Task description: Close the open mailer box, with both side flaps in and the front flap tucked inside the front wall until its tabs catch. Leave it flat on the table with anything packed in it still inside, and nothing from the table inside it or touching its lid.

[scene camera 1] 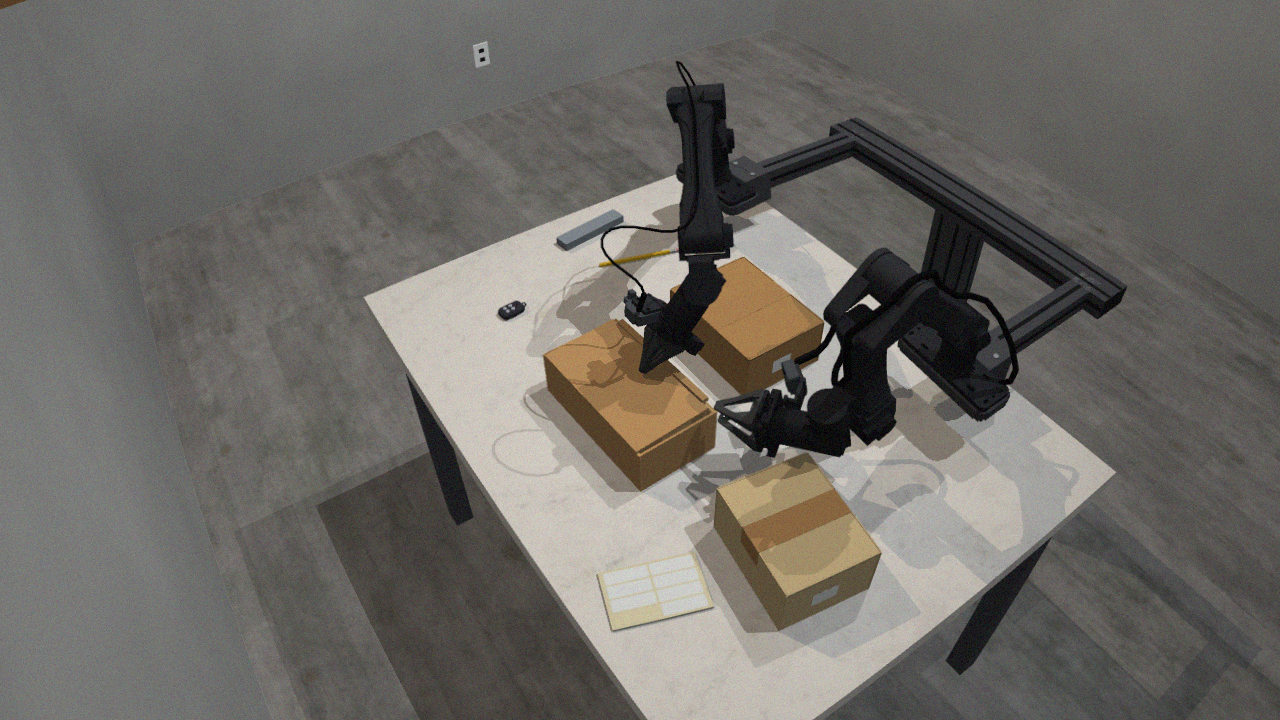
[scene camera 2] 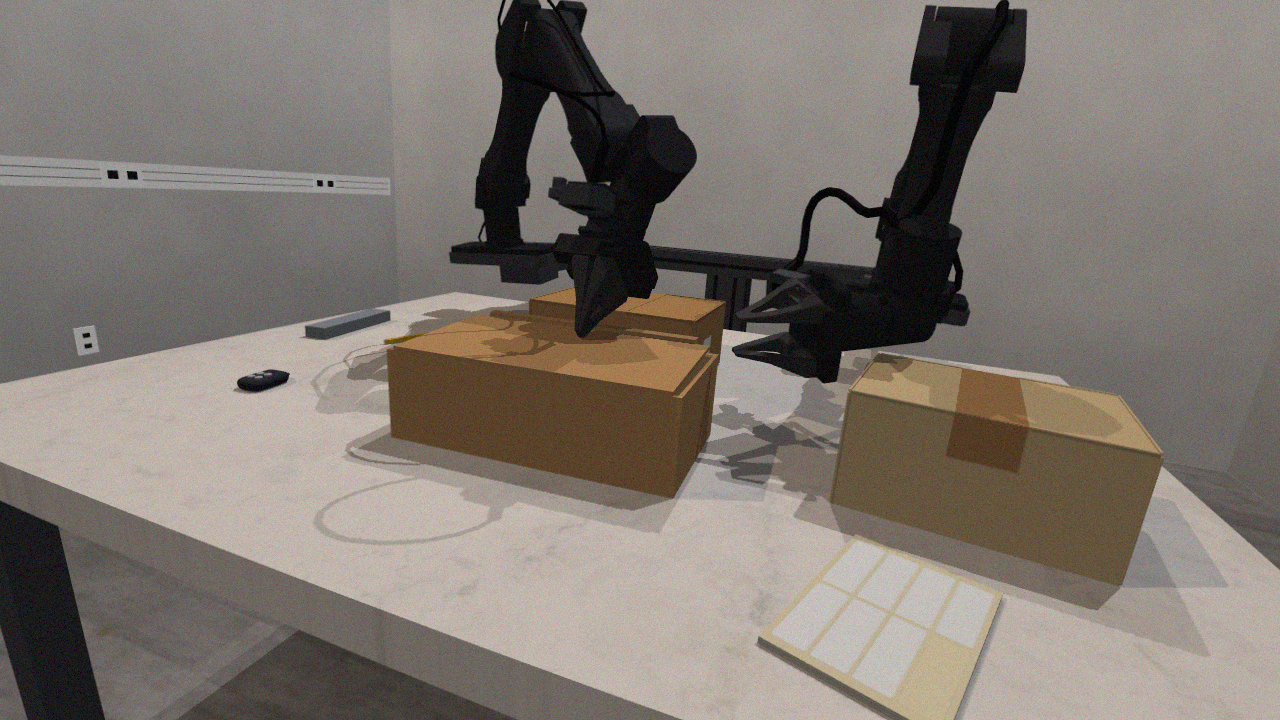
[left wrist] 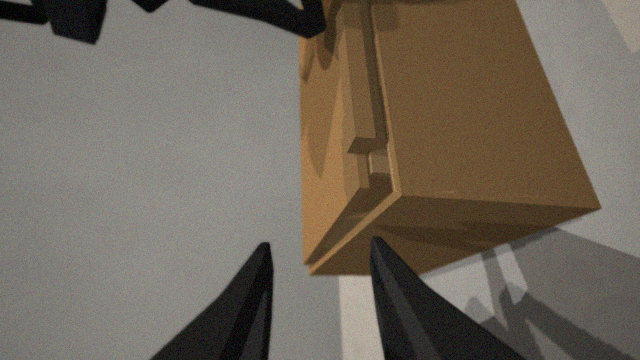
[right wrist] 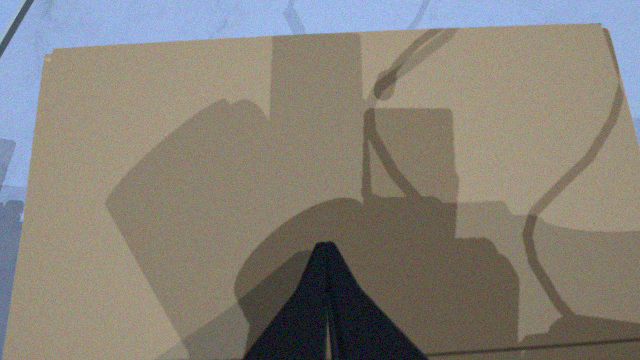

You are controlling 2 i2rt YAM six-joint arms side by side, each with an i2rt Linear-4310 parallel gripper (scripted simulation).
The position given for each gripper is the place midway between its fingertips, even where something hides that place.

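Left gripper (scene camera 2: pixel 735 335), (scene camera 1: pixel 716 411), (left wrist: pixel 321 252). Right gripper (scene camera 2: pixel 579 334). Label sheet (scene camera 2: pixel 886 628), (scene camera 1: pixel 636 595); out of frame in the left wrist view. Grey bar (scene camera 2: pixel 331 328), (scene camera 1: pixel 612 218). Key fob (scene camera 2: pixel 263 380); out of frame in the left wrist view.
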